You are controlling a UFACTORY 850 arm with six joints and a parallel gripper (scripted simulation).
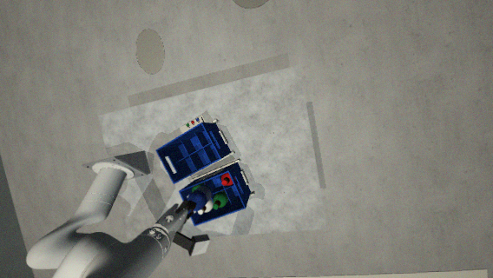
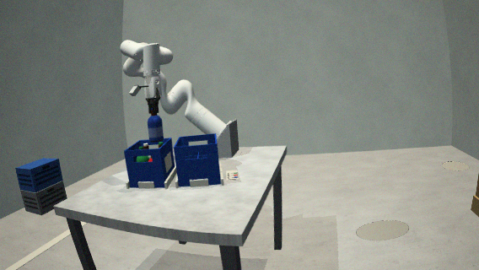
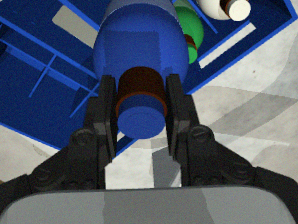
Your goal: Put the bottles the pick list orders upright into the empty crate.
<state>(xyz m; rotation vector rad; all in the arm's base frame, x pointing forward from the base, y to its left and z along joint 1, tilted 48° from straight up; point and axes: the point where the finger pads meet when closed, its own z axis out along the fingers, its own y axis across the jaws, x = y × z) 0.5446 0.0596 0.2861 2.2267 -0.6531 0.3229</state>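
My gripper is now 70 mm above the blue-label bottle. Also, from my hand: red-label bottle: 250 mm below, 90 mm ahead, 20 mm to the left; green-label bottle: 250 mm below, 90 mm behind, 20 mm to the right; white-label bottle: 250 mm below, 100 mm to the right, 70 mm behind.
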